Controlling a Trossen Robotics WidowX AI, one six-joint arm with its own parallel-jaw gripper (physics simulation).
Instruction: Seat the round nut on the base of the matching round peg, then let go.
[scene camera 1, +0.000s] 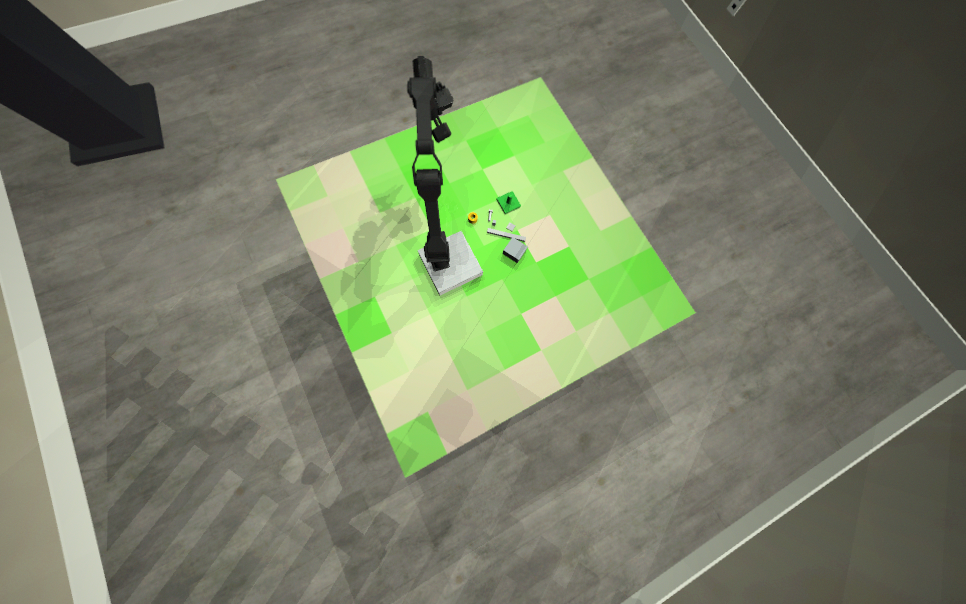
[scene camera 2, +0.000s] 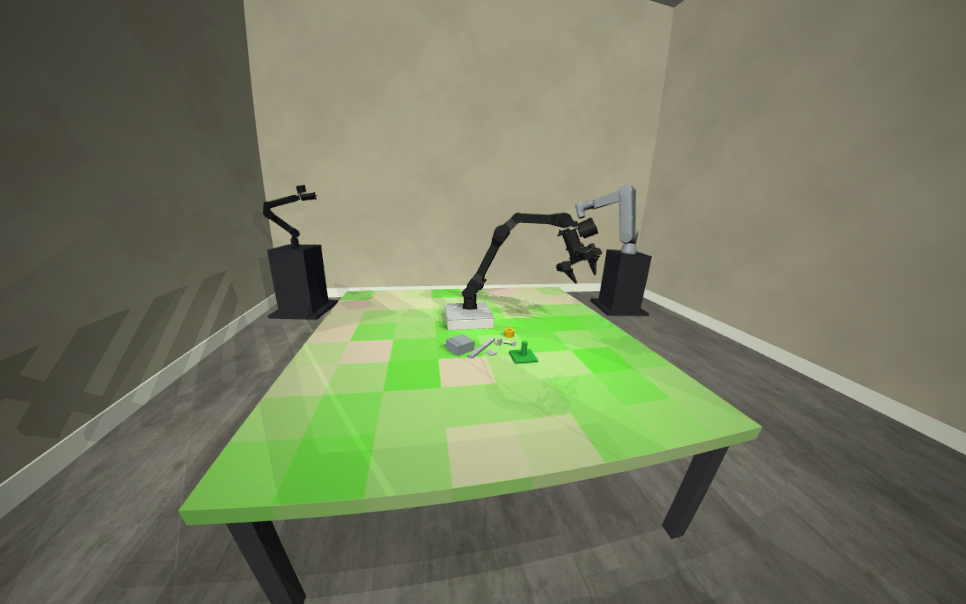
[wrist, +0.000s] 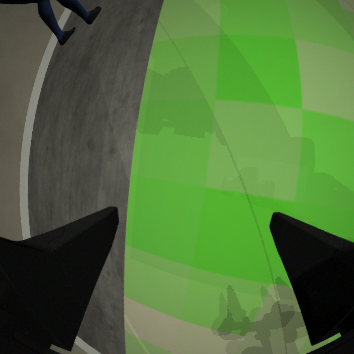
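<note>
An orange round nut (scene camera 1: 472, 217) (scene camera 2: 508, 332) lies on the table near the white base of my arm. A green round peg (scene camera 1: 508, 200) (scene camera 2: 524, 346) stands upright on a square green base (scene camera 1: 514, 207) (scene camera 2: 531, 358), a little apart from the nut. The nut is off the peg. My gripper (scene camera 2: 582, 278) (wrist: 197, 218) is open and empty. It hangs high above the table, well away from the nut and the peg. In the wrist view its two black fingertips stand wide apart. The nut and the peg do not show in the wrist view.
A grey block (scene camera 1: 514, 249) (scene camera 2: 460, 344), a long grey bar (scene camera 1: 505, 234) (scene camera 2: 482, 347) and several small grey pieces lie near the nut and peg. The white arm base (scene camera 1: 461, 272) (scene camera 2: 469, 321) stands beside them. Two other arms stand on black pedestals (scene camera 2: 295, 281) (scene camera 2: 626, 283) behind the table.
</note>
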